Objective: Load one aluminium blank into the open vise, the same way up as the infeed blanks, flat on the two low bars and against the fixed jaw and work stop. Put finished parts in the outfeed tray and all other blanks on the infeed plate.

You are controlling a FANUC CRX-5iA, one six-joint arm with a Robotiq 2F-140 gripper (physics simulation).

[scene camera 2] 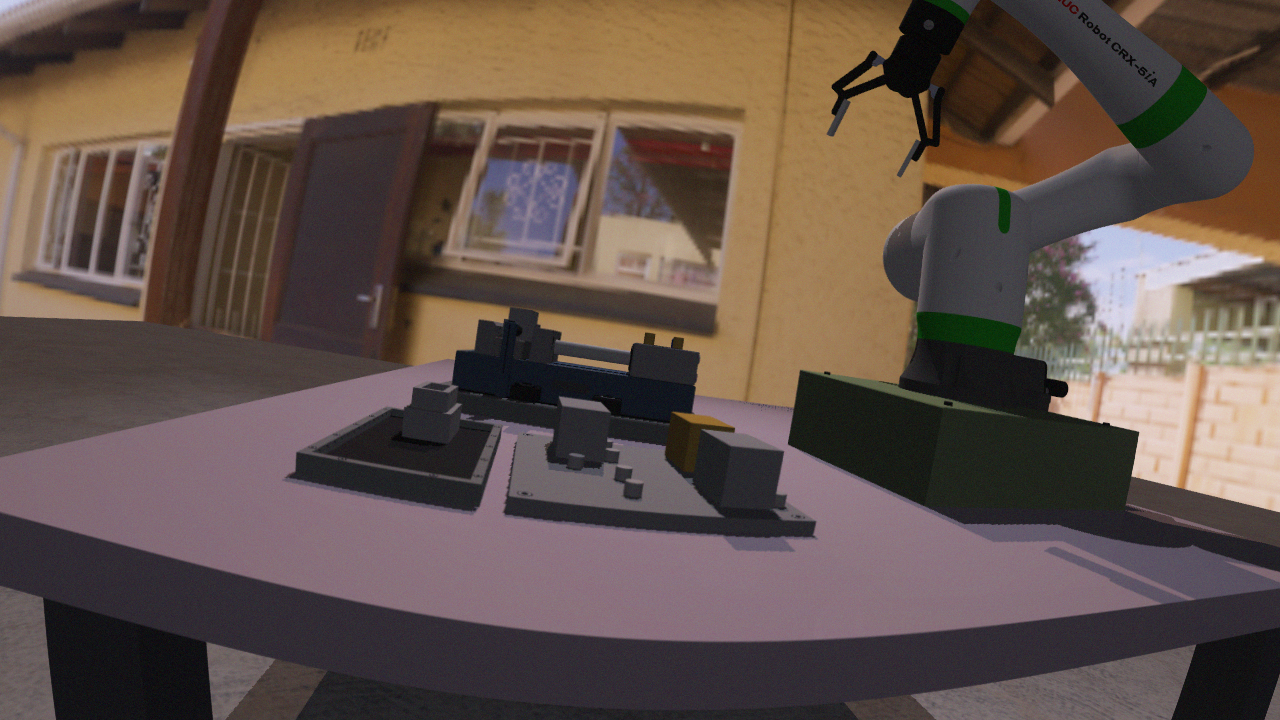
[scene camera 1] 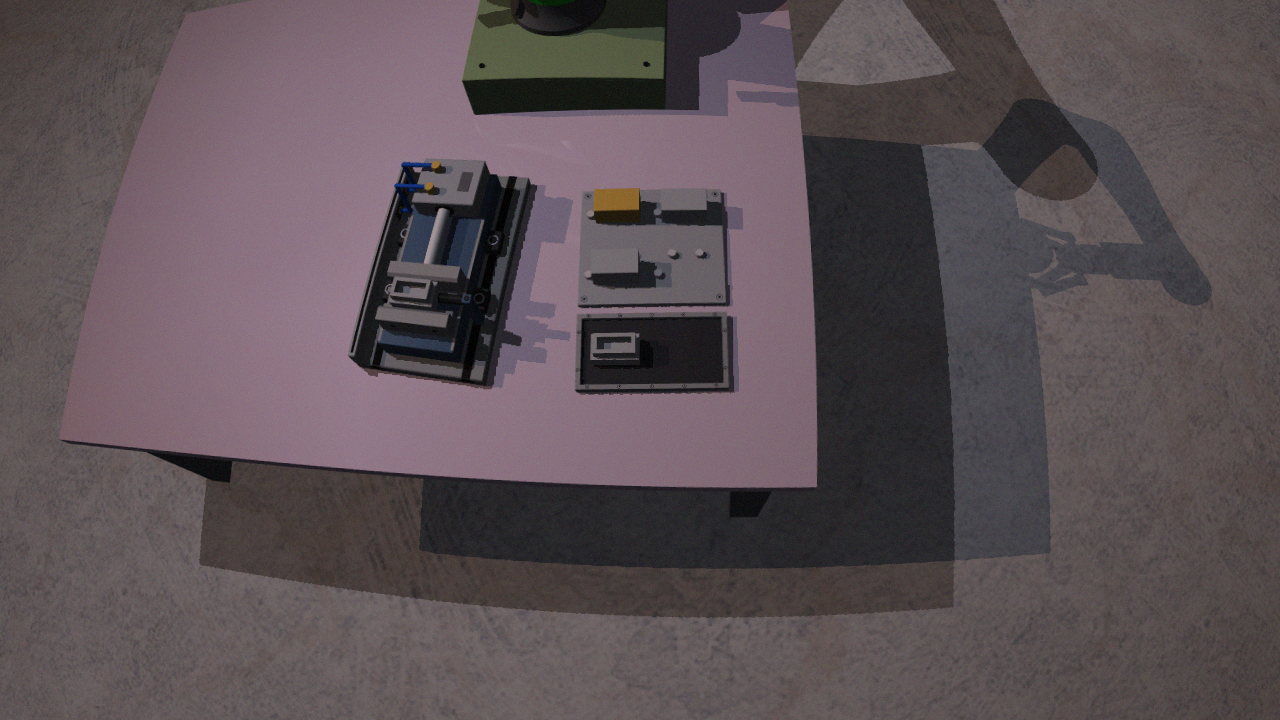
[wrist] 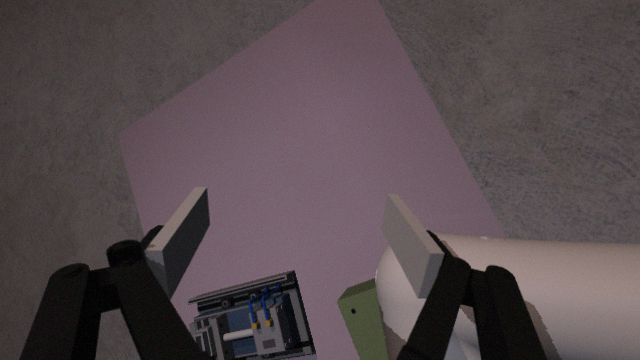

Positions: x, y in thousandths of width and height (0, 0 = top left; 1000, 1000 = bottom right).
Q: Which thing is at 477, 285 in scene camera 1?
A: A brass blank.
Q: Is my gripper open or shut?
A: Open.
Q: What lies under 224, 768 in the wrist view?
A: My gripper.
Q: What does my gripper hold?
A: Nothing.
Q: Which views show the brass blank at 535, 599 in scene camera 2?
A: Scene camera 2 and scene camera 1 only.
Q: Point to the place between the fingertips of my gripper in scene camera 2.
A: At 675, 216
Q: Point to an outfeed tray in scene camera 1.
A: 527, 487
